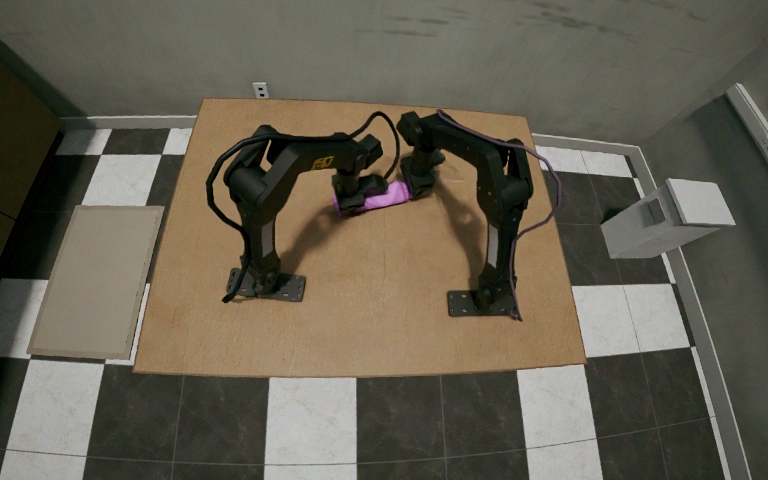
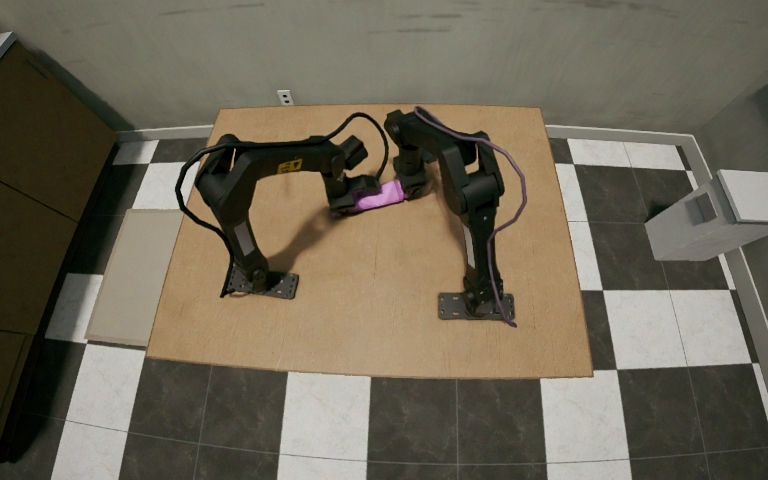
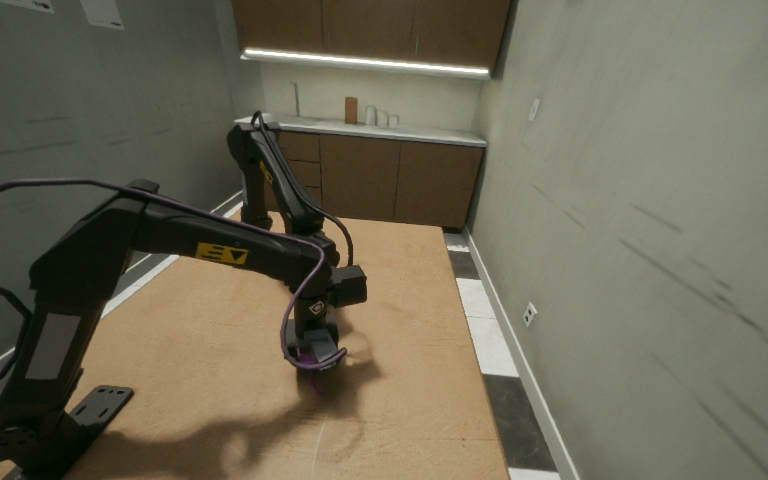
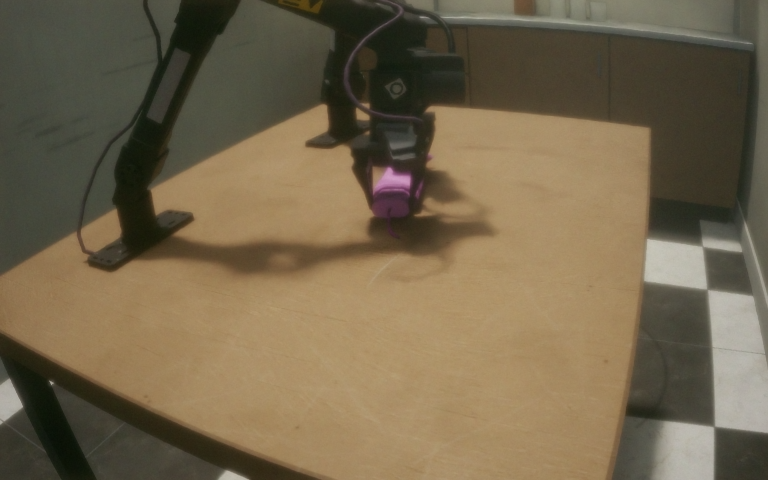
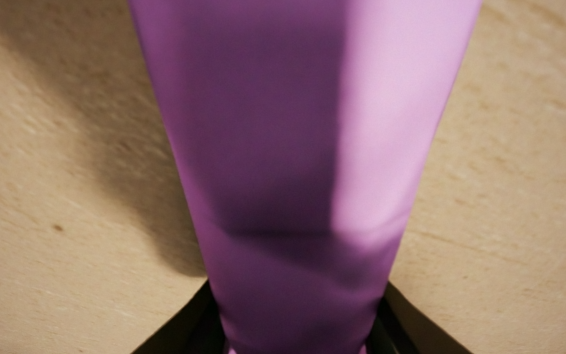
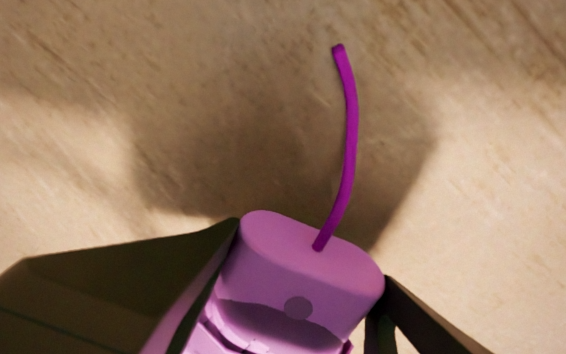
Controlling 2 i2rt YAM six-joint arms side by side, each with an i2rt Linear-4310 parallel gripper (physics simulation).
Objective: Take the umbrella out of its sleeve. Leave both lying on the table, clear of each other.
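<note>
The pink-purple sleeve (image 1: pixel 387 195) (image 2: pixel 378 196) (image 5: pixel 280 125) lies lengthwise between my grippers, low at the table top. The umbrella's pink handle (image 6: pixel 300 272) (image 4: pixel 391 204) sticks out of its open end, with a purple strap (image 6: pixel 351 125) trailing from it; the rest of the umbrella is hidden in the sleeve. My left gripper (image 5: pixel 295 263) (image 1: pixel 351 207) is shut on the closed end of the sleeve, one finger on each side. My right gripper (image 6: pixel 305 260) (image 4: pixel 393 209) is shut on the umbrella's handle, its fingertips against both sides.
The brown table (image 1: pixel 362 339) (image 4: pixel 339 350) carries both arm bases. A grey wall (image 1: pixel 351 50) stands behind it. A grey bin (image 1: pixel 645 226) stands on the floor at the right. A beige panel (image 1: pixel 96 283) lies at the left. Cabinets (image 3: pixel 362 181) show beyond the table.
</note>
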